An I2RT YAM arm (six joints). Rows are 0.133 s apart.
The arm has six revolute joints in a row. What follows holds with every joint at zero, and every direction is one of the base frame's. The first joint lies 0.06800 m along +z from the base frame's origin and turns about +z. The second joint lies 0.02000 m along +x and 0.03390 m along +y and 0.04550 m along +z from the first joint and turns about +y. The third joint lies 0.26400 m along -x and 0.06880 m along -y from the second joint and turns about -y. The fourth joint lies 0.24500 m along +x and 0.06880 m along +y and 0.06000 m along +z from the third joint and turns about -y. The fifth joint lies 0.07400 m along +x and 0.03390 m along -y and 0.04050 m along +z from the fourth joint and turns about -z. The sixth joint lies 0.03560 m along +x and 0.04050 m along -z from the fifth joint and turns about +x. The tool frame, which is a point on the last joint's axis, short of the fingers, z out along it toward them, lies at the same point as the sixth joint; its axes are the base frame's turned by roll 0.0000, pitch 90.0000 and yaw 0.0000 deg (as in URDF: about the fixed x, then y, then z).
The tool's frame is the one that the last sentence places.
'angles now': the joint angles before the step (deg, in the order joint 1, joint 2, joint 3, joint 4, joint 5, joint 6). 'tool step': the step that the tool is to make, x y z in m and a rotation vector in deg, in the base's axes. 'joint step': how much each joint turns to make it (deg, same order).
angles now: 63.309 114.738 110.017 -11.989 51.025 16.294
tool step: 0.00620 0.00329 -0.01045 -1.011 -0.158 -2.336
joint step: -0.394 1.529 0.065 0.634 2.032 0.000
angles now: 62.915 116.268 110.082 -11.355 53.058 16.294
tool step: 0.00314 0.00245 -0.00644 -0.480 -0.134 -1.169
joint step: -0.153 0.939 -0.001 0.592 1.071 -0.022
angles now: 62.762 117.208 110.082 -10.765 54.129 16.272
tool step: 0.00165 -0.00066 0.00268 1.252 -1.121 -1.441
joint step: -0.153 0.022 0.000 1.684 1.355 -0.043
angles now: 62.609 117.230 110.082 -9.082 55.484 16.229
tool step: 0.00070 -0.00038 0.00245 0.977 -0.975 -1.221
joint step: -0.043 -0.002 -0.002 1.445 1.246 -0.154
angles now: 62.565 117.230 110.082 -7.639 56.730 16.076
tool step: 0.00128 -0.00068 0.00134 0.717 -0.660 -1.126
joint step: -0.131 0.043 0.000 0.984 1.027 -0.001
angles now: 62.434 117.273 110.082 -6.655 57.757 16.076
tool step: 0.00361 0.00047 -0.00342 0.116 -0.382 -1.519
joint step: -0.305 0.613 0.001 0.874 1.247 0.022
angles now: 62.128 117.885 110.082 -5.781 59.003 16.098
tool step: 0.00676 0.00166 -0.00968 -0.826 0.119 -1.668
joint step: -0.567 1.312 0.002 0.544 1.137 -0.021
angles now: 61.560 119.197 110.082 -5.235 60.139 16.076
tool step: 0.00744 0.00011 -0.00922 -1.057 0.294 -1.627
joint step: -0.721 1.158 0.001 0.108 0.940 -0.022
